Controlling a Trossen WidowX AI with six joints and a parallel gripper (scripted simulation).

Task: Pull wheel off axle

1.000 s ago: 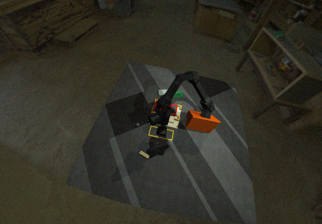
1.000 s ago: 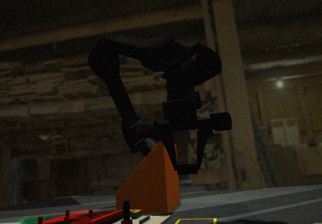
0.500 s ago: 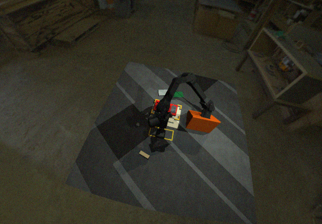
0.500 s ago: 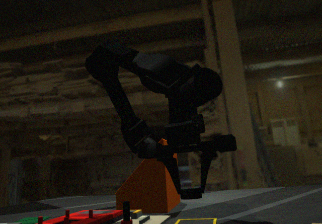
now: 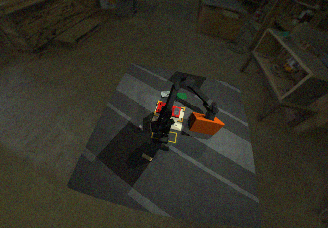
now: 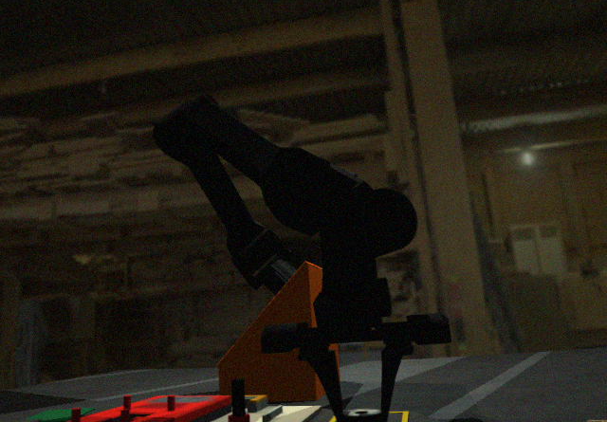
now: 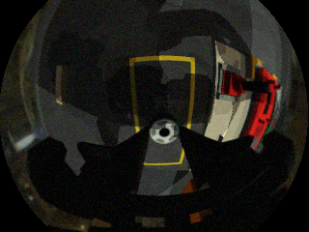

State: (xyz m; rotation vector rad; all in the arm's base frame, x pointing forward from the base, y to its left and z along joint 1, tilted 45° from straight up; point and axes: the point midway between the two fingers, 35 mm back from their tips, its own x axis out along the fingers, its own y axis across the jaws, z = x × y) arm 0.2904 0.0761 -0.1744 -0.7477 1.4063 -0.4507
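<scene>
Now: the wheel right at my gripper tip. Round my gripper tip: upright axle: 90 mm to the right, 80 mm ahead, 30 mm above; then wooden block: 200 mm to the left, 60 mm ahead; then grey cube: 200 mm ahead, 10 mm to the left.
</scene>
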